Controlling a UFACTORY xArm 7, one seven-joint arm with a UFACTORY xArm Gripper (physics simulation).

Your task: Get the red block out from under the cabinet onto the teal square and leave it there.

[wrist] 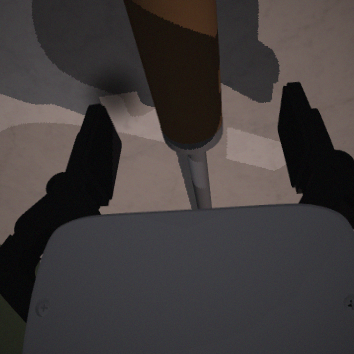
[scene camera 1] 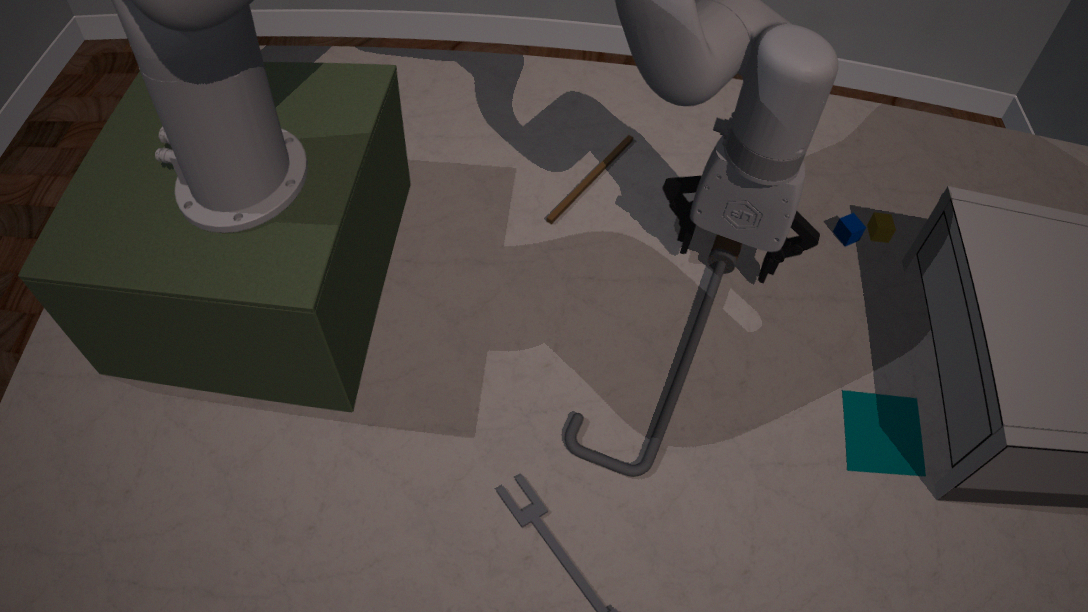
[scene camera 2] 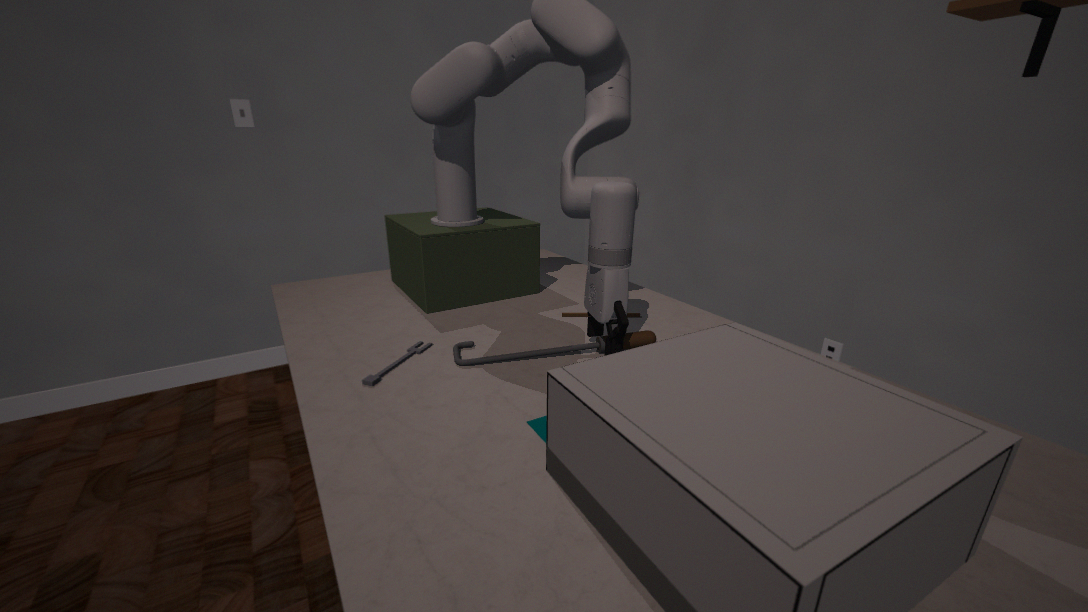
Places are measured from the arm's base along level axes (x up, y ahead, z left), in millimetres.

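Pixels of known places: gripper, fingertip midpoint: [wrist: 193, 113] [scene camera 1: 724, 259] [scene camera 2: 603, 345]; arm's base, origin of the base link: [scene camera 1: 241, 179] [scene camera 2: 457, 222].
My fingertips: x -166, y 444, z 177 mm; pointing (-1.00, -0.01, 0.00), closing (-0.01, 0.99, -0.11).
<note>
For each thing: its top centre in the pictures, then the offset to it from my fingertips. "pt": a spot on its surface instead.
- teal square, surface spot: [scene camera 1: 863, 441] [scene camera 2: 554, 422] pt dy +180, dx -13, dz -173 mm
- grey cabinet, middle of its top: [scene camera 2: 754, 398] dy +397, dx +122, dz -46 mm
- brown handle, middle of its top: [wrist: 176, 69] [scene camera 2: 624, 333] dy +3, dx +21, dz +40 mm
- blue block, middle of its top: [scene camera 1: 852, 223] dy +147, dx +11, dz +97 mm
- yellow block, middle of its top: [scene camera 1: 884, 221] dy +191, dx +11, dz +116 mm
- two-pronged tool, middle of its top: [scene camera 1: 562, 555] [scene camera 2: 399, 358] dy -87, dx -5, dz -361 mm
- thin brown stick, middle of its top: [scene camera 1: 592, 174] [scene camera 2: 601, 313] dy -169, dx -7, dz +82 mm
The red block does not show in any view. The teal square [scene camera 1: 863, 441] [scene camera 2: 537, 427] lies flat in front of the grey cabinet [scene camera 1: 1049, 319] [scene camera 2: 760, 426], near its lower left corner in scene camera 1. A grey hooked rod [scene camera 1: 683, 357] [scene camera 2: 532, 353] with a brown handle [scene camera 2: 640, 340] [wrist: 185, 90] lies on the table, its bent end away from the gripper. My gripper [scene camera 1: 723, 265] [scene camera 2: 604, 342] [wrist: 193, 113] is open and low over the handle. In the wrist view the handle shows between the two spread fingers, with a gap on each side.
A blue block [scene camera 1: 849, 229] and a yellow block [scene camera 1: 881, 226] stand near the cabinet's far front corner. A two-pronged tool [scene camera 1: 563, 555] [scene camera 2: 395, 365] lies beyond the rod's hook. A thin brown stick [scene camera 1: 589, 178] [scene camera 2: 574, 314] lies between the gripper and the green base [scene camera 1: 190, 327] [scene camera 2: 479, 266].
</note>
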